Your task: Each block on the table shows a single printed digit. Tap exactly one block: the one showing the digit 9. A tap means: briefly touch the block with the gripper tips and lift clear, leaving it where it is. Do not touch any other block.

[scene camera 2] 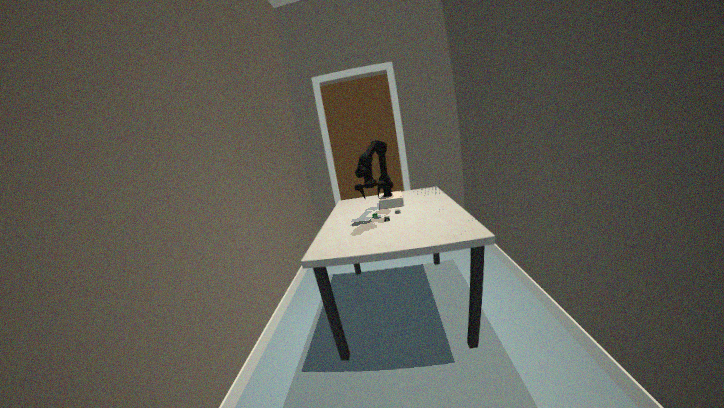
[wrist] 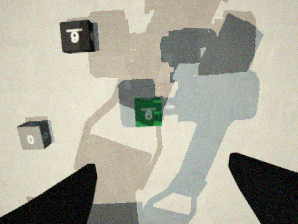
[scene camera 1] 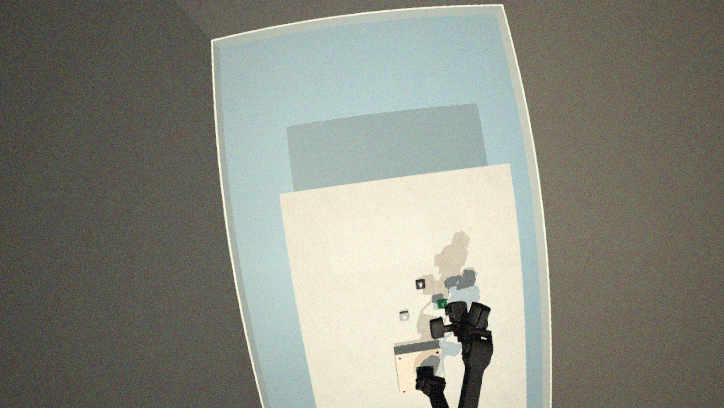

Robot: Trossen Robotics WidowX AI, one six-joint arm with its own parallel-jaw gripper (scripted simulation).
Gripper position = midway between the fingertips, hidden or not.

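Observation:
Gripper state: my gripper (scene camera 1: 451, 315), visible also in the wrist view (wrist: 164, 165), is open and holds nothing. A grey block (wrist: 33, 136) is present as well.

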